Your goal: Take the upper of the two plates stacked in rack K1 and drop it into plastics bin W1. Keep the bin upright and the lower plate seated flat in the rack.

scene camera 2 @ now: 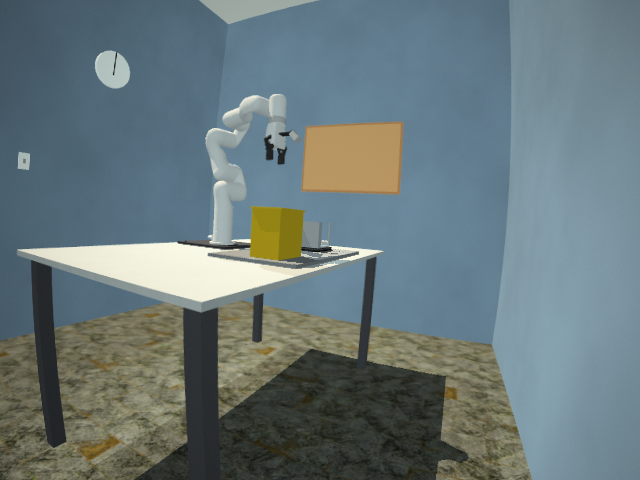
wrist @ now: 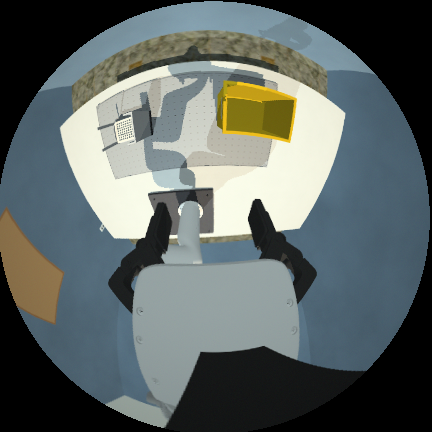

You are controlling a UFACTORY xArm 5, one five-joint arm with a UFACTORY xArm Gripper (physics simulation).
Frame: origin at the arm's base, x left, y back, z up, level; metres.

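Seen in the pictures: gripper, fingertip midpoint: (scene camera 2: 275, 162) (wrist: 209, 209); arm's base, origin of the base link: (scene camera 2: 222, 243) (wrist: 190, 210).
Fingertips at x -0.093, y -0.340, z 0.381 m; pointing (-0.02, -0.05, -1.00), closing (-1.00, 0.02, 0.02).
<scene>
Pixels of each thing's top centre, then the offset from my fingertips to it. Level surfaces: height alone.
- Rack K1, middle of its top: (wrist: 111, 134) (scene camera 2: 317, 221) dz -0.242, dx +0.266, dy -0.101 m
- white perforated plate, middle of its top: (wrist: 128, 128) dz -0.334, dx +0.256, dy -0.101 m
- Plastics bin W1, middle of its top: (wrist: 262, 111) (scene camera 2: 279, 208) dz -0.201, dx -0.130, dy -0.110 m
- grey perforated board, its level: dz -0.381 m
- white table, its level: dz -0.394 m
Rack K1 (scene camera 2: 311, 235) (wrist: 143, 122) stands at the left in the wrist view, with a grey side panel and thin posts. A white perforated plate (wrist: 124, 129) lies in it. The two stacked plates cannot be told apart from this height. Plastics bin W1 (scene camera 2: 276, 233) (wrist: 257, 117), a yellow open-topped box, stands upright at the right in the wrist view; no plate shows in the part of its inside that is visible. My gripper (scene camera 2: 275, 160) (wrist: 209, 209) is open and empty, high above the table and apart from both rack and bin.
The rack and bin stand on a grey perforated board (scene camera 2: 232, 254) (wrist: 245, 155) on the white table (scene camera 2: 129, 268) (wrist: 295, 185). The arm's dark base plate (wrist: 207, 222) is beside the board. An orange panel (scene camera 2: 352, 157) (wrist: 30, 270) hangs on the wall.
</scene>
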